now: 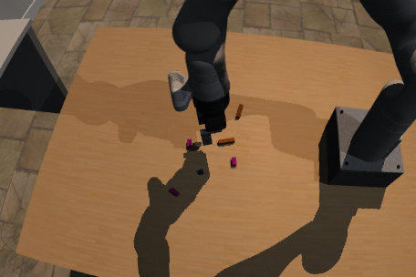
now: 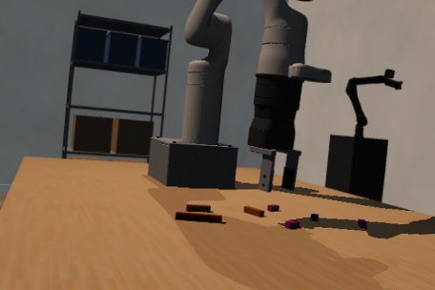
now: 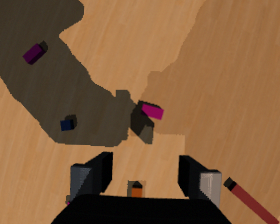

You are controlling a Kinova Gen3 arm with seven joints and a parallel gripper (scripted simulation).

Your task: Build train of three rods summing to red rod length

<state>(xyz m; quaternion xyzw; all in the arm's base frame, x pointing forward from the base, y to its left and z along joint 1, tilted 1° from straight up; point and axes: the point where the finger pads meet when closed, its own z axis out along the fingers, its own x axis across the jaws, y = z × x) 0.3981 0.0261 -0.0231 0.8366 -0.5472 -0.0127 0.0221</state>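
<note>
My hand is 10 mm past the blue rod, 80 mm to the right of it and 60 mm above it. Also, from my hand: red rod (130 mm to the right, 60 mm below).
</note>
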